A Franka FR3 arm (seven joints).
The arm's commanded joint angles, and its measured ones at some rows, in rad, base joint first. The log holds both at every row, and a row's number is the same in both.
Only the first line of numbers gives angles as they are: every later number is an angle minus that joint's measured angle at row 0.
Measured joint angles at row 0: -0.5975, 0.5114, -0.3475, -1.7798, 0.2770, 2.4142, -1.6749
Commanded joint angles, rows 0 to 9: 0.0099, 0.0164, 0.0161, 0.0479, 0.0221, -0.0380, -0.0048; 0.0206, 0.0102, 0.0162, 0.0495, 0.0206, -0.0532, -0.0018; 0.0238, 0.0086, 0.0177, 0.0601, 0.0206, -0.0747, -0.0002; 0.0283, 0.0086, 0.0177, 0.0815, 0.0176, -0.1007, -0.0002; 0.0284, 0.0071, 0.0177, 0.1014, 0.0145, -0.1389, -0.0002; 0.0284, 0.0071, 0.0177, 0.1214, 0.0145, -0.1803, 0.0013; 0.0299, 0.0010, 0.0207, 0.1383, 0.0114, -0.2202, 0.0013; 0.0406, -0.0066, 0.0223, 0.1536, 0.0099, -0.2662, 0.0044; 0.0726, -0.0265, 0.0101, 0.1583, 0.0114, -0.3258, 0.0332; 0.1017, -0.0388, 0.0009, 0.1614, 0.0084, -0.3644, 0.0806
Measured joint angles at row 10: 0.0383, -0.0042, 0.0203, 0.1307, 0.0000, -0.2335, 0.0056
